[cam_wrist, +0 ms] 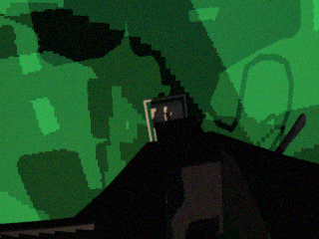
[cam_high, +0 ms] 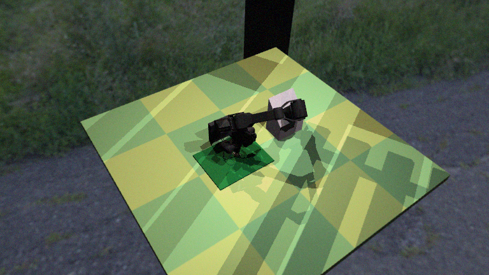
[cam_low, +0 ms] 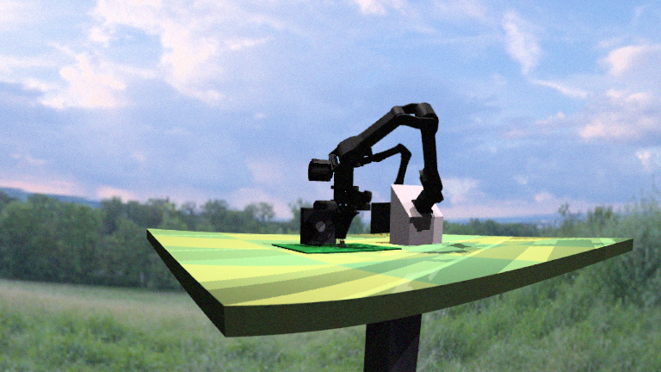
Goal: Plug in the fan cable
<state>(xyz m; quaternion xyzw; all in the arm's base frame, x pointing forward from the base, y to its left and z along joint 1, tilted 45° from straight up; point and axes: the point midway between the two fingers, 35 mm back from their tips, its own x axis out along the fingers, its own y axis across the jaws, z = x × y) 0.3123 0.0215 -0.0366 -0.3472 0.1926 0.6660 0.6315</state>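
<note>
My gripper tip is 10 mm to the left of the black plug and 10 mm below it. From my gripper tip the other things lie so: green board (20 mm ahead, 50 mm below); then black fan (140 mm to the right, 20 mm above).
</note>
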